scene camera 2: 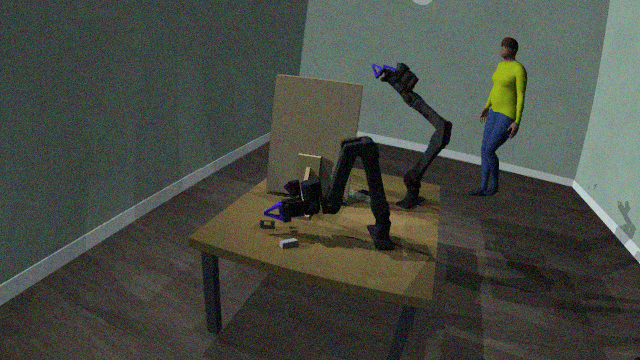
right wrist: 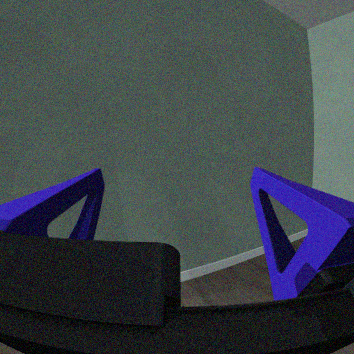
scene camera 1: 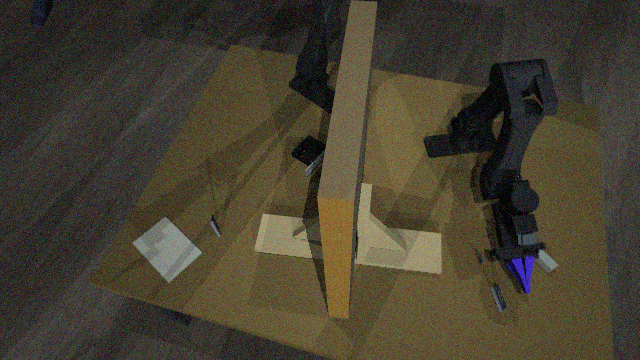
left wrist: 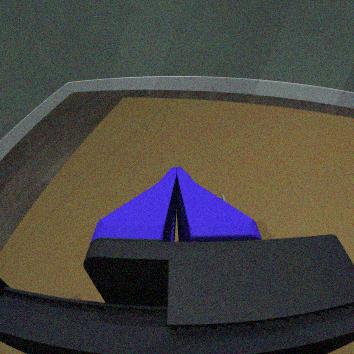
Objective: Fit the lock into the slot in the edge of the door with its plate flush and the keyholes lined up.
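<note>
The door stands upright in pale wooden feet; no slot shows in its edge. A black box with a grey plate, apparently the lock, lies on the table left of the door in scene camera 1, partly hidden by it. My left gripper is shut, fingertips together and empty, low over the table. A small dark grey plate with an opening stands close by its fingertips. My right gripper is open and empty, high up beyond the door in scene camera 2.
A pale block lies near the left gripper. A pale square and a thin small plate lie at the left of scene camera 1. The feet stick out on both sides of the door. A person stands behind the table.
</note>
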